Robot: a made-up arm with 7 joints.
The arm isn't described. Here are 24 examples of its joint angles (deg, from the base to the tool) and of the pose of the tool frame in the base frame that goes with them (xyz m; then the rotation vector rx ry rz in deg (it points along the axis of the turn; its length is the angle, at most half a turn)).
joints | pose
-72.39 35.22 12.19 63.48 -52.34 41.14 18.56 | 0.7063 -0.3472 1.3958 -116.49 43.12 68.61
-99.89 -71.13 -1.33 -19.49 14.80 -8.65 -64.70 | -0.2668 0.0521 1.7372 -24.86 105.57 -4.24
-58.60 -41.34 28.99 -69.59 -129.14 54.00 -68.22 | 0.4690 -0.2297 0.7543 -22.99 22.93 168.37
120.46 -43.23 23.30 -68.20 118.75 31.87 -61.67 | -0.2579 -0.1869 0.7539 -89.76 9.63 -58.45
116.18 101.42 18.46 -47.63 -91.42 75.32 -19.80 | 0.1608 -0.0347 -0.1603 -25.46 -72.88 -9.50
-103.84 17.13 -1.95 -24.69 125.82 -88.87 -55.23 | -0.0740 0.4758 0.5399 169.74 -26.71 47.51
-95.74 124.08 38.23 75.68 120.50 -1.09 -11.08 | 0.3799 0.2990 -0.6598 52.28 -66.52 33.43
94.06 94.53 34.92 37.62 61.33 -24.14 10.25 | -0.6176 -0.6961 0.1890 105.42 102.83 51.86
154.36 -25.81 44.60 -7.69 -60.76 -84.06 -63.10 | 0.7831 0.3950 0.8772 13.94 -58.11 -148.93
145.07 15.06 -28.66 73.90 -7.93 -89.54 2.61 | 0.1276 -0.4339 1.0403 -41.75 -62.09 56.27
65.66 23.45 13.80 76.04 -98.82 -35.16 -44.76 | -0.8856 0.2682 0.8184 6.41 26.92 -55.48
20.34 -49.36 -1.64 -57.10 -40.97 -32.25 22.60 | 0.1260 -0.0884 1.8888 29.36 129.76 -37.39
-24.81 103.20 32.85 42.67 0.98 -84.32 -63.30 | 0.1281 -0.6699 0.7265 83.83 103.46 -24.61
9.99 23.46 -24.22 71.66 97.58 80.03 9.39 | 0.2227 -1.1459 0.5869 -98.33 -99.46 -14.38
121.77 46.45 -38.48 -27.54 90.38 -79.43 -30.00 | 0.0541 -0.6286 0.2890 68.40 143.96 73.02
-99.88 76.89 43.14 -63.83 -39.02 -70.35 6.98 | 1.1143 -0.2689 -0.0462 18.10 -127.54 -84.09
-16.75 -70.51 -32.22 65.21 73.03 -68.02 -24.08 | 0.9748 -0.0504 0.8839 3.46 12.74 139.80
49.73 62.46 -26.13 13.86 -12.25 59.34 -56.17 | -0.2636 -0.5979 0.0708 -96.64 -39.50 -131.36
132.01 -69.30 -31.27 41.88 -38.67 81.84 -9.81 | 0.0353 -0.5972 1.3727 -163.57 -71.54 -0.49
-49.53 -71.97 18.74 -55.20 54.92 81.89 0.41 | 0.5242 0.0859 0.8171 -11.05 -130.17 -56.17
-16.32 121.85 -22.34 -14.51 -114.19 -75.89 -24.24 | -0.4133 -0.6289 0.2519 -128.31 -89.00 -14.94
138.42 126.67 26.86 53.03 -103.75 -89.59 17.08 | 0.8410 0.2747 0.4252 -119.45 101.44 58.55
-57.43 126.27 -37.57 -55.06 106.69 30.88 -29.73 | -0.3155 -0.0262 0.6155 74.95 60.94 6.65
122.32 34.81 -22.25 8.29 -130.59 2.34 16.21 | -0.1540 0.9815 0.7266 56.07 18.04 -95.14
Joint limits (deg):
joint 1: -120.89..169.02
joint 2: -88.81..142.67
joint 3: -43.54..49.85
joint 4: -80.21..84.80
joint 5: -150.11..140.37
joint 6: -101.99..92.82
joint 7: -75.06..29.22
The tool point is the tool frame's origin. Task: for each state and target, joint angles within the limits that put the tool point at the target. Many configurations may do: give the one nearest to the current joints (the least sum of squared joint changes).
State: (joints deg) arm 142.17 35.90 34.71 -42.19 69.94 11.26 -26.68
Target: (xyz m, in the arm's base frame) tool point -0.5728 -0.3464 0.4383
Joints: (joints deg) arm 128.97 36.05 35.41 -50.69 77.37 8.96 -19.95
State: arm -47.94 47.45 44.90 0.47 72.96 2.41 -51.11
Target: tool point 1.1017 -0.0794 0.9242
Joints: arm -55.68 13.67 49.85 -28.12 85.37 19.09 -60.02
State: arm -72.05 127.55 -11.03 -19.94 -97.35 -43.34 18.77
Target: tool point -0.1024 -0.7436 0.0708
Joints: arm -57.68 142.67 -1.75 -10.97 -115.91 -68.18 29.22
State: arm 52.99 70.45 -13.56 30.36 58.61 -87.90 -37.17
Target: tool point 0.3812 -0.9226 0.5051
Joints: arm 59.32 76.64 -13.35 22.41 61.02 -72.17 -35.26
